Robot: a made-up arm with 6 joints.
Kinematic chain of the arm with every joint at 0, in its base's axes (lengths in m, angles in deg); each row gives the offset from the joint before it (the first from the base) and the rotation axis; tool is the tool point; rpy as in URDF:
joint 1: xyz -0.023 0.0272 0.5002 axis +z
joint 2: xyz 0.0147 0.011 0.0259 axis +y
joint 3: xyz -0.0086 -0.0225 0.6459 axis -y
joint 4: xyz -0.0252 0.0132 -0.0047 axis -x
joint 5: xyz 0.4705 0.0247 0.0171 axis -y
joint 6: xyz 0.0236 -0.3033 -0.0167 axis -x
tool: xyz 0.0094 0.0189 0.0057 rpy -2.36 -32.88 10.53
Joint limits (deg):
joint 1: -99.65..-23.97
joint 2: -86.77..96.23
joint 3: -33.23..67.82
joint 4: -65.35..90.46
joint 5: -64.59..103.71
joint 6: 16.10..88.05
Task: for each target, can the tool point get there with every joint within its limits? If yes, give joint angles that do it. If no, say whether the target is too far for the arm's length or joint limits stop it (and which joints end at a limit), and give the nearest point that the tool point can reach.
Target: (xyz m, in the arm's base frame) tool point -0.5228 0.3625 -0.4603
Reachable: no: joint limits stop it (at a limit: joint 1, joint 2, joint 6) | nearest point -0.2856 -0.2253 0.0916 | short by 0.840 m
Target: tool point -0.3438 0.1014 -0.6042
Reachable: no: joint limits stop it (at a limit: joint 1, joint 2, joint 6) | nearest point -0.2219 -0.3086 0.0016 | short by 0.742 m
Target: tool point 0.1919 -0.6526 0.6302
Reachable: yes | joints -50.96 38.95 -16.72 -0.21 -8.14 54.68
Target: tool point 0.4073 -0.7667 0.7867
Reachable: yes | joints -48.41 43.04 -2.58 42.72 -37.86 40.81
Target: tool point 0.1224 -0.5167 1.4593
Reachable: yes | joints -46.40 13.40 54.48 8.60 -33.32 81.27
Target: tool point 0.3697 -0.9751 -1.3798
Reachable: no: too far | nearest point 0.2623 -0.7010 -0.0833 | short by 1.329 m
